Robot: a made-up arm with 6 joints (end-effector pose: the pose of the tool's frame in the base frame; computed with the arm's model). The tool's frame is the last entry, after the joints. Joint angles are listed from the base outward.
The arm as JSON. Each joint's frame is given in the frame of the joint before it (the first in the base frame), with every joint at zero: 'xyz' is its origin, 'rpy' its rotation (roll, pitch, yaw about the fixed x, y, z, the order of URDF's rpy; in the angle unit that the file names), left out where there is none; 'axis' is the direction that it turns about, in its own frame. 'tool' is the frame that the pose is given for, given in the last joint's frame.
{
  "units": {
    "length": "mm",
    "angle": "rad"
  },
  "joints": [
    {
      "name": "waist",
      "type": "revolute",
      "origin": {
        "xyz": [
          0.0,
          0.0,
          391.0
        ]
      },
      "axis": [
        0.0,
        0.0,
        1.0
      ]
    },
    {
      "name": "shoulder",
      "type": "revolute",
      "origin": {
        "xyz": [
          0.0,
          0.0,
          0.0
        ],
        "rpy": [
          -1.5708,
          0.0,
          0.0
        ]
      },
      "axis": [
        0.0,
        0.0,
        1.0
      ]
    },
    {
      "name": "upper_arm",
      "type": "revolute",
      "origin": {
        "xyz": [
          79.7,
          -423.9,
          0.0
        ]
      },
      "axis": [
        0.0,
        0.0,
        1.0
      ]
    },
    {
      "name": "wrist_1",
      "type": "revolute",
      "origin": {
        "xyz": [
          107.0,
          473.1,
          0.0
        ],
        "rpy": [
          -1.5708,
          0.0,
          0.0
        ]
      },
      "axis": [
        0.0,
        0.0,
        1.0
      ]
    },
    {
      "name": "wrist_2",
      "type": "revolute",
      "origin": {
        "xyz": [
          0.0,
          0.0,
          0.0
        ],
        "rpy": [
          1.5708,
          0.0,
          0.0
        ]
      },
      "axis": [
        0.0,
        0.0,
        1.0
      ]
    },
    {
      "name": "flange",
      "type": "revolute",
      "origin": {
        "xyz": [
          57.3,
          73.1,
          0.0
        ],
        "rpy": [
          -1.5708,
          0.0,
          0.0
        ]
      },
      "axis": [
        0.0,
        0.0,
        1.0
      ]
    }
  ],
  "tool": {
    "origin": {
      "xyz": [
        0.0,
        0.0,
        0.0
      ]
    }
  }
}
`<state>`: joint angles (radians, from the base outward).
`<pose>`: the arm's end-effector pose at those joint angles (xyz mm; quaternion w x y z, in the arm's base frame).
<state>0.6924 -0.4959 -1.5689 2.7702 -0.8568 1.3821</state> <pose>236.4 152.3 1046.3 0.4419 0.2544 0.7681 0.3873</pose>
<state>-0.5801 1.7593 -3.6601 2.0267 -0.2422 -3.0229</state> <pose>699.1 -536.7 475.9 0.5952 0.6252 0.0418 0.5030</pose>
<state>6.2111 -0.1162 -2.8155 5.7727 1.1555 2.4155</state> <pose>76.6 -27.0 1378.5 0.6044 -0.0872 0.6150 -0.4988</pose>
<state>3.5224 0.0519 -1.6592 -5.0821 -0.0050 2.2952</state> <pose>-616.4 -188.9 957.9 0.2575 0.6934 0.0074 -0.6729</pose>
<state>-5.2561 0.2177 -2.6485 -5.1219 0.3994 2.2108</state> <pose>250.9 371.9 1290.3 0.6837 -0.3182 0.3164 0.5755</pose>
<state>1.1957 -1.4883 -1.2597 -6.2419 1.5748 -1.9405</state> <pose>-92.1 -225.7 1007.9 0.1854 -0.0092 0.8327 0.5217</pose>
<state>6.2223 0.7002 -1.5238 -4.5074 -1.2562 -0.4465</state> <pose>711.9 -129.0 429.4 0.2977 0.4588 -0.6824 0.4850</pose>
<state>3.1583 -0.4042 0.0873 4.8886 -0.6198 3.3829</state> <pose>-177.2 -90.7 375.8 0.1406 0.7509 0.5541 -0.3307</pose>
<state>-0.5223 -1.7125 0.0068 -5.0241 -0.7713 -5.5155</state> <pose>-15.9 -91.9 609.3 0.3567 0.1053 0.5786 -0.7259</pose>
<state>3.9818 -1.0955 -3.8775 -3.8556 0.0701 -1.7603</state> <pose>544.8 659.1 448.7 0.4411 -0.0559 0.8068 0.3890</pose>
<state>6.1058 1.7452 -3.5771 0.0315 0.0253 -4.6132</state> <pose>876.5 -158.9 537.2 0.5424 -0.3656 0.4995 -0.5680</pose>
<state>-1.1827 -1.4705 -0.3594 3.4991 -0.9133 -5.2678</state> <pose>44.4 -22.6 653.1 0.4484 0.8021 0.3697 0.1373</pose>
